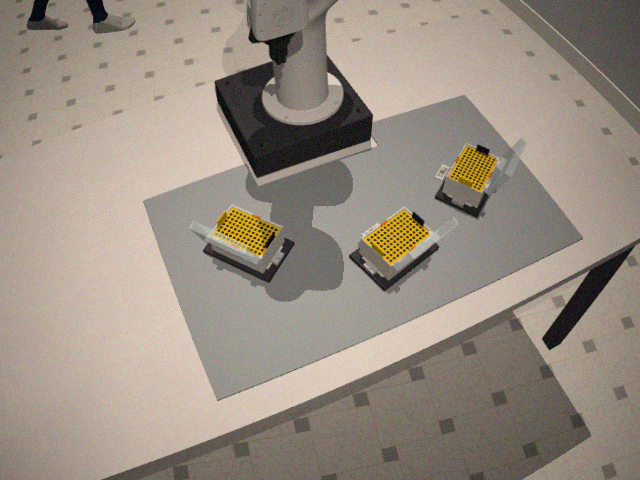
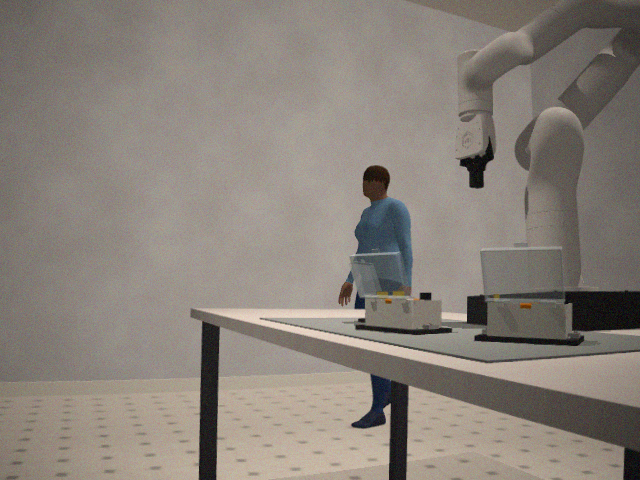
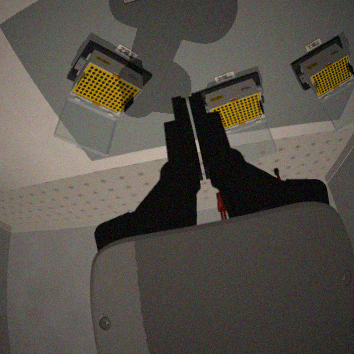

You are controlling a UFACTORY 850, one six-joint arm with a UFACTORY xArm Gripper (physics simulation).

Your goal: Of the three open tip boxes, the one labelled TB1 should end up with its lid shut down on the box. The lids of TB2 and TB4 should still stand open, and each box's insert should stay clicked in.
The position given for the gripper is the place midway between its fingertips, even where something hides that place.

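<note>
The gripper (image 1: 278,59) appears again in image 2 (image 2: 476,187) and in image 3 (image 3: 189,111). Image 1 also takes in a clear lid (image 1: 452,223), a clear lid (image 1: 504,170) and a clear lid (image 1: 212,237). A grey mat (image 1: 247,331) is visible there too, and image 3 shows the mat as well (image 3: 183,53).
</note>
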